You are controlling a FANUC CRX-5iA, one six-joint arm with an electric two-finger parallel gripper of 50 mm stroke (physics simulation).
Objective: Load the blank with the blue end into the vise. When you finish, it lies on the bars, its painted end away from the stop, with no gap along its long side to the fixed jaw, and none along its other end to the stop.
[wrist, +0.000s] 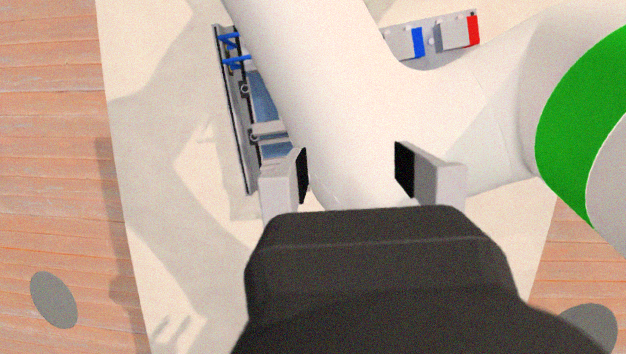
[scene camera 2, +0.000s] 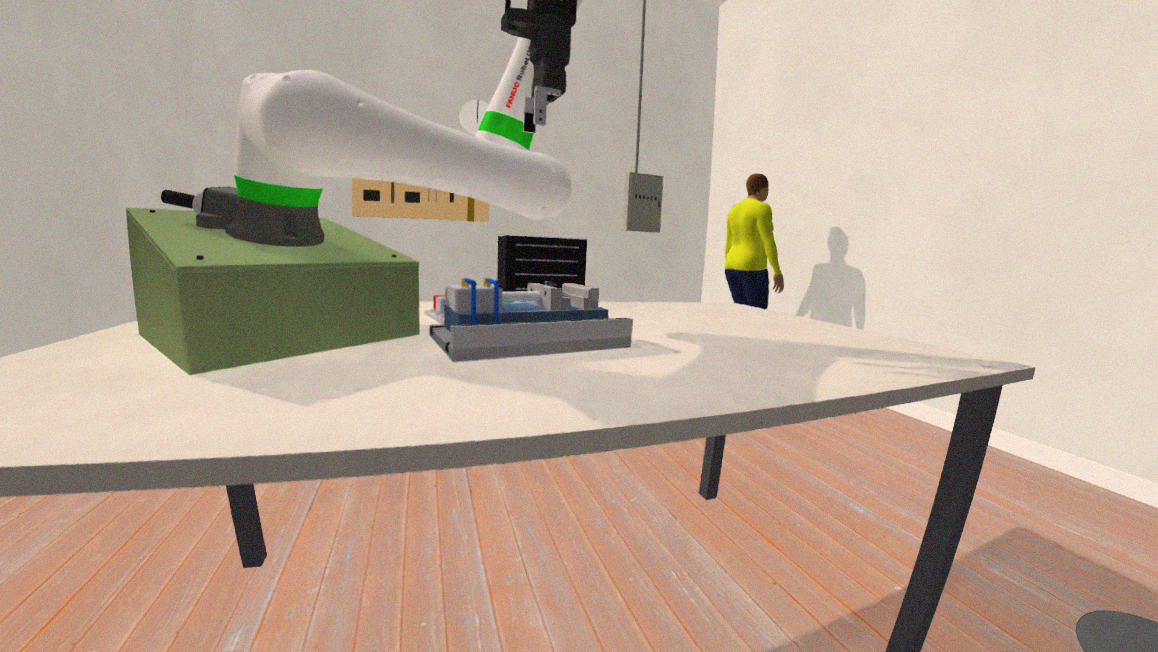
Labels:
My gripper shows in the wrist view and in scene camera 2. A blank with blue end shows in the wrist view (406, 45). One and the same spot on my gripper: (wrist: 430, 180) is (scene camera 2: 528, 99).

